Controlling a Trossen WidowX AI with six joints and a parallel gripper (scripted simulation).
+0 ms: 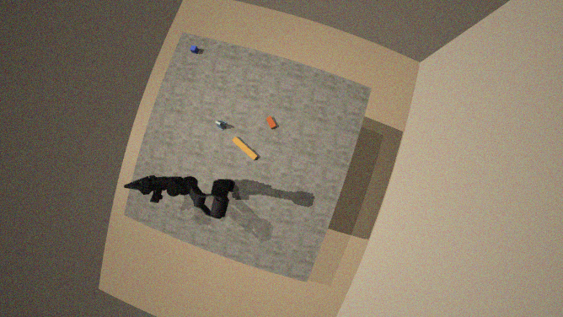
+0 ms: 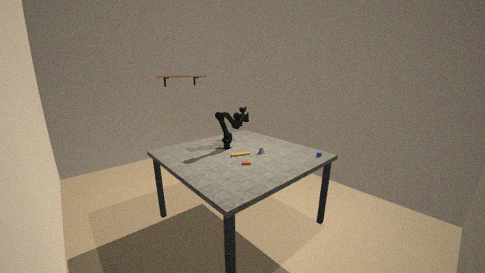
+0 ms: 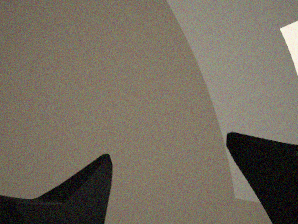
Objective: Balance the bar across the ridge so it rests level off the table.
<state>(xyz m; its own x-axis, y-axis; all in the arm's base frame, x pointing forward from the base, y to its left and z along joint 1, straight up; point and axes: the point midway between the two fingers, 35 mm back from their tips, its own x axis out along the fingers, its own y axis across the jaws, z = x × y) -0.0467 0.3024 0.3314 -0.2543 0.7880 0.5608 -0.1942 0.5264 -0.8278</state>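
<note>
Now: gripper tip 300 mm short of the yellow-orange bar, 350 mm to the left of it and 340 mm above it. From my gripper tip the other things lie so: orange ridge block: 490 mm ahead, 450 mm to the right, 340 mm below; small blue cube: 800 mm ahead, 170 mm to the left, 330 mm below.
</note>
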